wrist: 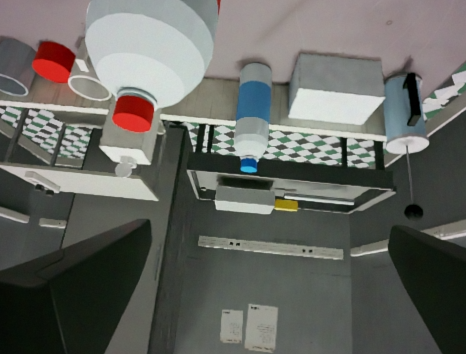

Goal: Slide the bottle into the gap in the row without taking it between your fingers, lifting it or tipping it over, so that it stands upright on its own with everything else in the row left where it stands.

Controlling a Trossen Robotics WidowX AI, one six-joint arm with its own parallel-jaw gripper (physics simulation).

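Frame: origin at the arm's base, x ahead, y left, z up, level; centimetres.
Where they show: gripper, fingertip midpoint: (269, 234).
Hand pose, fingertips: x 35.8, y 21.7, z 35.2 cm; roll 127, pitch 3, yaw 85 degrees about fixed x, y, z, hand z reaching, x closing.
After its pixels a point has its place.
A large white bottle with a red cap (150, 60) @(x 41.3, y 12.3, z 22.3 cm) looms close at upper left, its base cut off by the frame. A smaller bottle with a blue label and blue cap (253, 100) @(x 72.1, y 16.9, z 5.0 cm) stands upright at upper middle, cap toward the picture's bottom. A white box (340, 90) @(x 70.8, y 32.4, z 3.5 cm) stands to its right, with space between them. More space shows between the two bottles. A white block-shaped container with a round knob (129, 140) @(x 68.6, y -3.8, z 15.8 cm) is partly hidden behind the large bottle. My gripper (269, 234) @(x 35.8, y 21.7, z 35.2 cm) is open and empty, its dark fingers at lower left and right, apart from both bottles.
A blue-grey canister with a black handle (396, 110) @(x 76.3, y 43.9, z 3.8 cm) stands right of the box. A hollow cup (90, 86) @(x 72.0, y -17.4, z 2.0 cm), a red cylinder (54, 61) @(x 66.1, y -22.1, z 0.3 cm) and a grey cylinder (15, 65) @(x 65.4, y -30.1, z 1.6 cm) are at upper left. The pinkish surface (310, 25) @(x 63.3, y 26.3, z -4.0 cm) meets a wooden strip (200, 102) @(x 77.1, y 5.2, z 2.3 cm). A black-framed panel (290, 167) lies beyond.
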